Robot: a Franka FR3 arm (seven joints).
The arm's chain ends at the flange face. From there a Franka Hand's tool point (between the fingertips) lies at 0.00 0.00 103.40 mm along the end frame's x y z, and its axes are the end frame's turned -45 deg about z.
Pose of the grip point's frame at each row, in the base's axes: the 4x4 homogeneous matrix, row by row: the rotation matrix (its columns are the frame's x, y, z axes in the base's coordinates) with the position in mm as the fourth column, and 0 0 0 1 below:
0.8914 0.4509 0.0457 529.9; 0.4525 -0.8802 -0.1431 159.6; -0.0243 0.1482 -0.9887 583.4; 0 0 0 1
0.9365 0.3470 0.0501 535.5; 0.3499 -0.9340 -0.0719 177.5; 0.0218 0.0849 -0.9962 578.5; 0 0 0 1
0.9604 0.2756 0.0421 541.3; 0.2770 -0.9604 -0.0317 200.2; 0.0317 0.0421 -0.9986 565.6; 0 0 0 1
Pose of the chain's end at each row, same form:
0.9491 -0.3115 0.0457 525.2; -0.3024 -0.9424 -0.1431 174.4; 0.0876 0.1220 -0.9887 685.6; 0 0 0 1
0.9076 -0.4168 0.0501 530.3; -0.4130 -0.9079 -0.0719 184.9; 0.0754 0.0446 -0.9962 681.5; 0 0 0 1
0.8740 -0.4842 0.0421 536.9; -0.4832 -0.8750 -0.0317 203.5; 0.0522 0.0074 -0.9986 668.9; 0 0 0 1

